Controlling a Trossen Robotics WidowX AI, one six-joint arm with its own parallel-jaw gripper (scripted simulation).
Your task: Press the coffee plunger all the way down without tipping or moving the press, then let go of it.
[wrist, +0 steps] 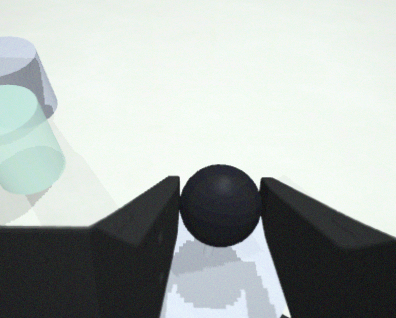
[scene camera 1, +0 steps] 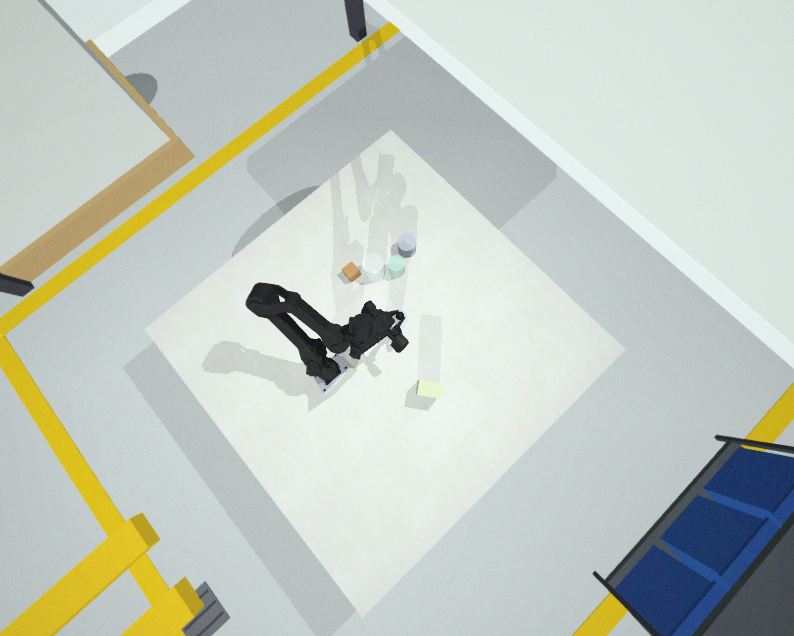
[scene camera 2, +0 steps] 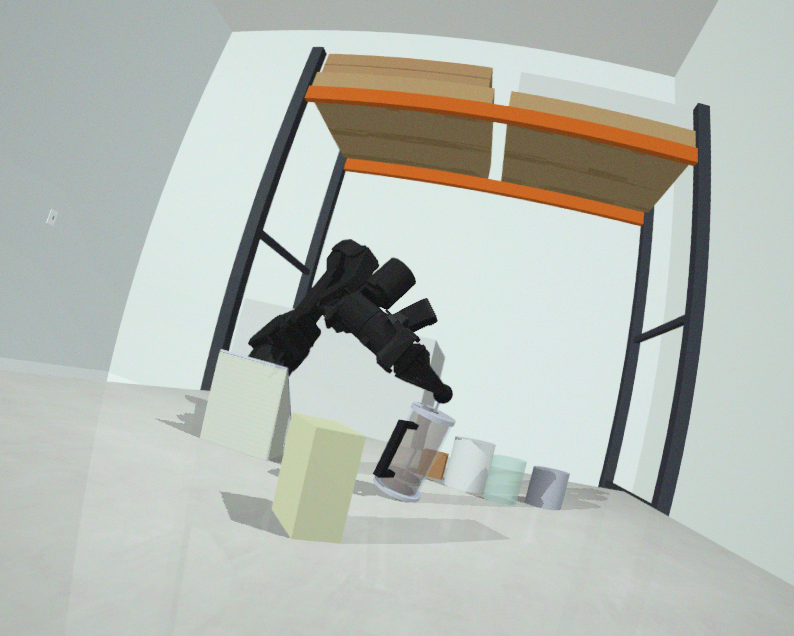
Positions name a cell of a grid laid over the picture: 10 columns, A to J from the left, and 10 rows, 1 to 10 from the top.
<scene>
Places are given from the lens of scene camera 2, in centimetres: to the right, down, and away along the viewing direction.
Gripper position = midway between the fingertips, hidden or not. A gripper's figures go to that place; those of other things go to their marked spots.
gripper (scene camera 2: F7): 7, 11, 68
coffee press (scene camera 2: F8): 2, 20, 66
</scene>
